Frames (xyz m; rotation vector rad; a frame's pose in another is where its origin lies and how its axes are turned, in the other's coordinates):
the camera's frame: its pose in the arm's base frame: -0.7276 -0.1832 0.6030 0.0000 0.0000 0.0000
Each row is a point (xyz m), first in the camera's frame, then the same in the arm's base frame.
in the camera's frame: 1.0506 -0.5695 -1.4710
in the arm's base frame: 0.3230 -0.7527 -0.8680
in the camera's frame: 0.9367 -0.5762 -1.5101
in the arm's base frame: 0.2091 -0.7594 -0.9071
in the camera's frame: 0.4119 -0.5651 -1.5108
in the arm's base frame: -0.3157 -0.7483 -0.9078
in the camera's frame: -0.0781 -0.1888 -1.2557
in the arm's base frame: -0.8057 -0.3720 -0.6527
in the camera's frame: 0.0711 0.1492 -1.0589
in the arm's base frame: -0.6565 -0.0340 -0.4559
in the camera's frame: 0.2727 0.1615 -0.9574
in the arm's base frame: -0.4549 -0.0217 -0.3544
